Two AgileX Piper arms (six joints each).
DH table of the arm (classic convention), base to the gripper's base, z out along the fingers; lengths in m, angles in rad. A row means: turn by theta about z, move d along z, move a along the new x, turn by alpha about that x. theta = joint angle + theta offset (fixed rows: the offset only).
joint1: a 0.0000, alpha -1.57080, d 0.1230, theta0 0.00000
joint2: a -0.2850, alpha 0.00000, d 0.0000, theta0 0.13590
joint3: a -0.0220, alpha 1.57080, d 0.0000, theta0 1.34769
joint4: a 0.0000, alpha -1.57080, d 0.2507, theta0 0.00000
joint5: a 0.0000, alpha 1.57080, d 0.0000, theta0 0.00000
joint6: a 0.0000, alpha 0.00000, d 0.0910, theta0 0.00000
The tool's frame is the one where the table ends.
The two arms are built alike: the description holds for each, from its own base.
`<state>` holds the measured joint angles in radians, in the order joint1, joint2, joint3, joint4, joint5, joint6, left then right.
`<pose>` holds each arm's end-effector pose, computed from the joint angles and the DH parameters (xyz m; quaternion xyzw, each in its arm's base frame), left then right.
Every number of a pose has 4 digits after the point. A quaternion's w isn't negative.
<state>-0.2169 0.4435 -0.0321 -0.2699 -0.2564 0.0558 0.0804 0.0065 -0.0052 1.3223 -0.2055 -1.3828</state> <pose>0.0957 -0.0148 0.2131 -0.0189 0.7334 -0.1182 0.6692 0.0554 -0.0136 0.2191 0.0270 0.6575 -0.0598 0.7506</pose>
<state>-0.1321 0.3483 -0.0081 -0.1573 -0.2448 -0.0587 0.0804 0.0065 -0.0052 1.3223 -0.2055 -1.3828</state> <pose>0.0866 -0.0080 0.2132 -0.0415 0.7098 -0.1069 0.6950 0.0554 -0.0136 0.2191 0.0270 0.6575 -0.0598 0.7506</pose>
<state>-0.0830 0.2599 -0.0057 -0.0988 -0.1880 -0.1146 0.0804 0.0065 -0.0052 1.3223 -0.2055 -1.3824</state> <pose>0.0787 -0.0049 0.2147 -0.0516 0.6981 -0.0985 0.7074 0.0554 -0.0136 0.2191 0.0272 0.6575 -0.0596 0.7506</pose>
